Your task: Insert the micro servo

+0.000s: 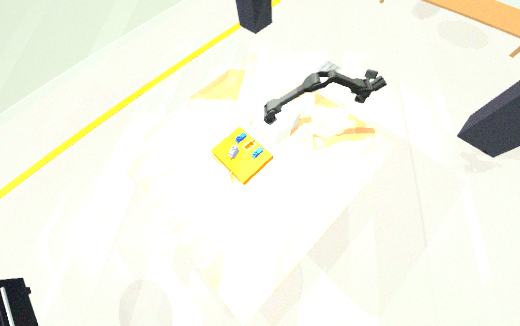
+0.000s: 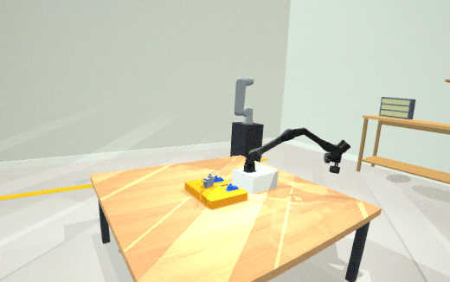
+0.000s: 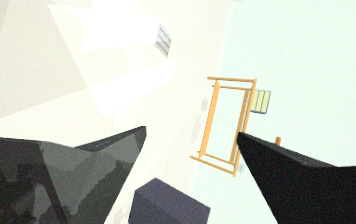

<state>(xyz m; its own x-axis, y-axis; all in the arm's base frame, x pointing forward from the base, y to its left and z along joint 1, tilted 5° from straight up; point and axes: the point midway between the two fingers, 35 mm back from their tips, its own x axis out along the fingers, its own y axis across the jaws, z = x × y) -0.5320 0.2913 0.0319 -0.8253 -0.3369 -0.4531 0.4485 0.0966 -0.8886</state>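
The deck is 86 cm ahead of my gripper tip, 27 cm to the right of it and 14 cm below it.
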